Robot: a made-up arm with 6 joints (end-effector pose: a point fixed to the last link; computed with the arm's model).
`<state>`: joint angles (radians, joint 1 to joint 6).
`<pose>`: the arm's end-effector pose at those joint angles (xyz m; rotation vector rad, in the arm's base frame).
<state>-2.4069 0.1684 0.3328 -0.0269 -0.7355 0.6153</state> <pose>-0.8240 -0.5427 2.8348 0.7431 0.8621 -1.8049</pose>
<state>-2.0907 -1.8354 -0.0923 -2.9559 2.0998 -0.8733</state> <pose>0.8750 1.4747 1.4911 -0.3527 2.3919 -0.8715</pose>
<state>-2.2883 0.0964 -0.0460 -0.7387 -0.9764 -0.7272</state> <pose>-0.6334 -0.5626 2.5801 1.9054 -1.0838 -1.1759</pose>
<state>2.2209 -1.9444 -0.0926 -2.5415 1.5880 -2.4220</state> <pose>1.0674 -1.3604 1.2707 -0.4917 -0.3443 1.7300</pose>
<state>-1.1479 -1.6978 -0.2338 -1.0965 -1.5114 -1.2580</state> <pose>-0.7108 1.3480 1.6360 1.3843 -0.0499 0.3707</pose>
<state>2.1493 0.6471 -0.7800 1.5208 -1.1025 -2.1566</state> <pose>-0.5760 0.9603 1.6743 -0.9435 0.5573 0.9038</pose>
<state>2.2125 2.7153 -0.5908 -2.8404 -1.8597 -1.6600</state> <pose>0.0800 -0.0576 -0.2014 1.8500 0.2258 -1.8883</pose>
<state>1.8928 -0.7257 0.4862 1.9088 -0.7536 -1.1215</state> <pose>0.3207 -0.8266 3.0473 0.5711 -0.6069 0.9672</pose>
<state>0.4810 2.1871 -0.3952 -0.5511 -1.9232 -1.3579</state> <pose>0.6753 0.1988 -0.2447 0.4039 -1.0727 1.9498</pose>
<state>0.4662 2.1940 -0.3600 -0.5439 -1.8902 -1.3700</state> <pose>0.6821 0.1917 -0.2715 0.3778 -1.1215 1.9717</pose>
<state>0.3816 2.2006 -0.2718 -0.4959 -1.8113 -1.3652</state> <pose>0.7236 0.1477 -0.3307 0.2743 -1.2833 1.9551</pose>
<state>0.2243 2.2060 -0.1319 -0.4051 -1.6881 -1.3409</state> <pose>0.8002 0.0521 -0.4137 0.0566 -1.5370 1.8931</pose>
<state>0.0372 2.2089 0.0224 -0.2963 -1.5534 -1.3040</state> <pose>0.8825 -0.0881 -0.4900 -0.2449 -1.7829 1.8080</pose>
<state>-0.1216 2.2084 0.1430 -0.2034 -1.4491 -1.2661</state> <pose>0.9362 -0.2309 -0.5366 -0.5210 -1.9431 1.7326</pose>
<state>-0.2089 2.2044 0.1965 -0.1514 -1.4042 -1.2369</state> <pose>0.9552 -0.3180 -0.5503 -0.6619 -2.0109 1.6805</pose>
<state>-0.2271 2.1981 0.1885 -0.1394 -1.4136 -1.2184</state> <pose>0.9551 -0.3364 -0.5416 -0.6619 -2.0181 1.6452</pose>
